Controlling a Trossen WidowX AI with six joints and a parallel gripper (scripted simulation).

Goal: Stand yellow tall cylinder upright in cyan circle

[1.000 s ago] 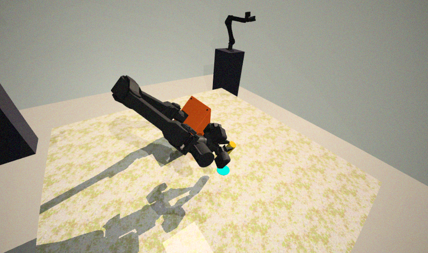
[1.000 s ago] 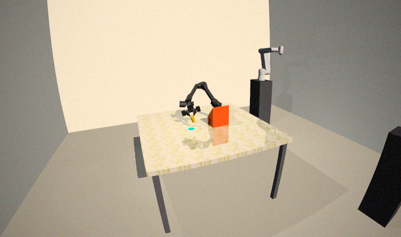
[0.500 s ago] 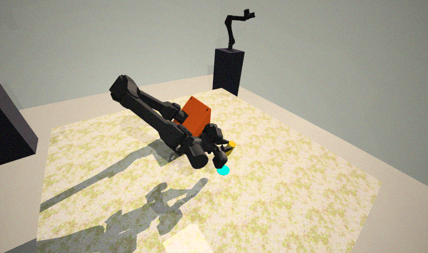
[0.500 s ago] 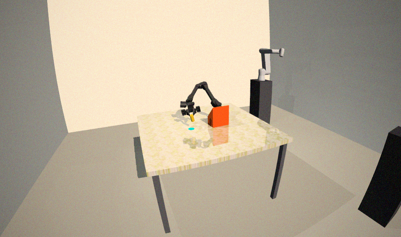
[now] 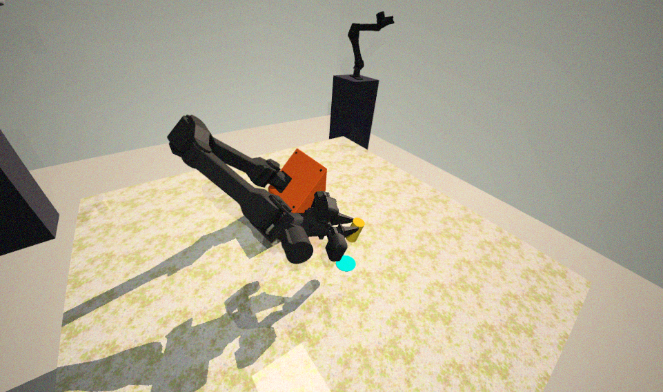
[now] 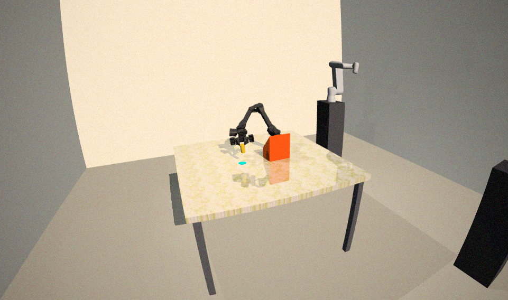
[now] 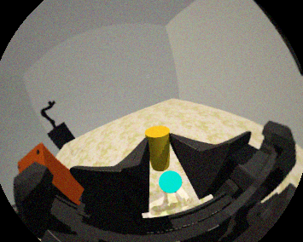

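The cyan circle lies 15 cm below my gripper tip and 2 cm to the right of it. The rest, counted from my gripper tip: yellow cylinder 2 cm below.
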